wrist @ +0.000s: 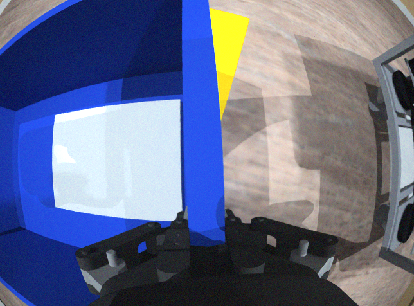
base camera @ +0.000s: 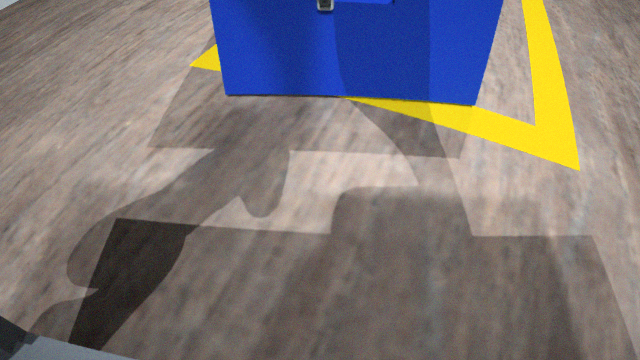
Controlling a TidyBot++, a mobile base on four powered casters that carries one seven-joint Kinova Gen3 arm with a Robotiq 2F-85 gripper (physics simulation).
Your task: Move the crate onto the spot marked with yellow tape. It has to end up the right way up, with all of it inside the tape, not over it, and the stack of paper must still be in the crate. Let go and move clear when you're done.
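Frame: origin at the arm's base, x ahead, y left, z up, level; metres.
Where they show: gripper, fingertip midpoint: (base camera: 326,6).
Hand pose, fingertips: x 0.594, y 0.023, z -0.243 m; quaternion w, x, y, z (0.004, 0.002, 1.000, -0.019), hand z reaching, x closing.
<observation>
After its pixels a point has its place.
The blue crate (base camera: 280,50) {z -0.310, x 0.585, y 0.088 m} (wrist: 202,75) looks upright. My gripper (wrist: 204,214) is shut on the crate's near wall, one finger inside and one outside. The white stack of paper (wrist: 117,160) lies flat inside on the crate floor. The yellow tape (base camera: 550,75) {z -0.396, x 0.733, y -0.438 m} (wrist: 227,45) runs down the right of the crate in the base camera view to a front corner, then back left behind the crate's lower edge. Another tape corner shows left of the crate. The crate stands askew to the tape and hides part of its near side. Its far side and exact height are hidden.
The robot's grey base frame (wrist: 393,135) is at the right of the wrist view, and a grey edge (base camera: 75,352) shows at the lower left of the base camera view. Shadows of the arm and crate fall on the wood floor (base camera: 610,200) {z -0.397, x 0.399, y -0.403 m} between base and crate.
</observation>
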